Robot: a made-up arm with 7 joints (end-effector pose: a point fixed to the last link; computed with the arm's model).
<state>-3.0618 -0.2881 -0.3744 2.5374 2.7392 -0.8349 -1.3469</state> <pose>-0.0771 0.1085 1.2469 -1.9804 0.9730 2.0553</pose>
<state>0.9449 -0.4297 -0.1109 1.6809 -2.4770 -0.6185 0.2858</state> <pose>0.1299 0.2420 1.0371 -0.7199 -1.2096 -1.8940</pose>
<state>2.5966 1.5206 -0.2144 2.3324 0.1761 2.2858 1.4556</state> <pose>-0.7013 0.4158 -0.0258 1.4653 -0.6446 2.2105</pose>
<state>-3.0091 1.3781 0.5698 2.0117 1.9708 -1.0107 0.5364</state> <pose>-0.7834 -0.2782 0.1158 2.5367 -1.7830 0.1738</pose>
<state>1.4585 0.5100 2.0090 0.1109 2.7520 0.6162 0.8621</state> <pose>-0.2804 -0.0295 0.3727 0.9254 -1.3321 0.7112</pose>
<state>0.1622 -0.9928 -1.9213 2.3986 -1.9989 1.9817 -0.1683</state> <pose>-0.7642 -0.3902 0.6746 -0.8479 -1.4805 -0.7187</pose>
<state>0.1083 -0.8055 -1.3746 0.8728 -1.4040 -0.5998 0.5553</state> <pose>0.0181 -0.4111 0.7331 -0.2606 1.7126 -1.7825</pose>
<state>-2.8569 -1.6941 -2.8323 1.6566 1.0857 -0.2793 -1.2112</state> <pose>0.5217 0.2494 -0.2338 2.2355 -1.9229 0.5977</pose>
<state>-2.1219 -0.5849 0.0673 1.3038 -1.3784 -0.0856 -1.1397</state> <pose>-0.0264 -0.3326 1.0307 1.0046 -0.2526 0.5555</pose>
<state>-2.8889 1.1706 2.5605 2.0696 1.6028 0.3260 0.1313</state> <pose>-0.5687 -0.5104 1.0211 0.1873 0.3914 0.3809</pose>
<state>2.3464 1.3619 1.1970 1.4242 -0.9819 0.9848 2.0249</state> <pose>-0.8587 -0.0467 0.2422 2.7077 0.1377 0.7926</pose>
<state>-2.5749 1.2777 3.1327 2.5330 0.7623 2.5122 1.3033</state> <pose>-0.6555 -0.3492 0.8993 -1.4466 1.7504 -0.0640</pose>
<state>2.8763 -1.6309 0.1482 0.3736 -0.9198 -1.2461 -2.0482</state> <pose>0.0886 -0.2327 0.7220 1.2813 0.4961 -0.6080</pose>
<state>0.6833 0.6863 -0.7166 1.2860 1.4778 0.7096 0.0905</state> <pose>0.7765 0.1311 0.4273 -0.5030 3.0134 0.2835</pose>
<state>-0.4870 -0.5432 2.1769 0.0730 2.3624 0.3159 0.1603</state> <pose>0.0871 0.2329 0.3201 0.7969 -2.8052 0.3692</pose>
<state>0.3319 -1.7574 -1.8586 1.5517 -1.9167 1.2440 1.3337</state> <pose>-0.2990 -0.7028 0.0762 -1.4077 -2.2711 -0.0415</pose>
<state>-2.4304 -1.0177 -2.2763 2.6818 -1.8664 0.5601 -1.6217</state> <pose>0.5254 0.6591 0.7219 -1.1232 -1.6722 -2.4092</pose>
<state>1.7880 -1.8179 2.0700 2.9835 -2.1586 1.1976 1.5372</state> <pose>0.0786 -0.9544 0.1003 0.2884 -0.0947 1.8150</pose>
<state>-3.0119 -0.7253 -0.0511 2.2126 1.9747 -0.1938 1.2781</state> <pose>0.1544 0.0892 1.2455 0.3412 -0.0118 -1.1223</pose>
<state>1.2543 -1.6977 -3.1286 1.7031 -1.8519 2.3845 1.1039</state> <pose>-0.3143 -0.4942 -0.2127 0.2131 -0.3230 -0.2339</pose>
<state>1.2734 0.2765 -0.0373 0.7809 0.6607 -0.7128 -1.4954</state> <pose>0.1614 0.5988 0.5083 -1.7975 -0.0376 -1.5226</pose>
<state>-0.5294 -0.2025 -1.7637 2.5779 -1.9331 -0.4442 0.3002</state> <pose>-0.2395 -0.2225 1.2005 0.2755 -0.2033 1.2092</pose>
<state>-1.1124 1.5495 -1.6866 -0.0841 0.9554 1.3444 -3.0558</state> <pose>-0.0882 -0.0924 0.3225 0.3338 -3.0696 -0.3433</pose>
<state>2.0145 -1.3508 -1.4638 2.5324 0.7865 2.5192 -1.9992</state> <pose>0.4927 -0.5946 0.6490 -0.7726 -0.5893 -0.4689</pose>
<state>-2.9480 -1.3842 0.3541 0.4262 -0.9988 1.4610 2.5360</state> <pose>-0.0144 -0.1489 0.7528 -2.0522 1.1333 0.8829</pose>
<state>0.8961 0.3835 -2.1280 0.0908 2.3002 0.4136 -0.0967</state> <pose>0.0165 -0.2202 0.4238 2.3489 1.7177 0.2909</pose>
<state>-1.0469 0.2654 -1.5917 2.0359 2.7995 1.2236 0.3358</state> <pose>-0.2981 -0.4424 1.1732 0.5447 0.9275 -0.5917</pose>
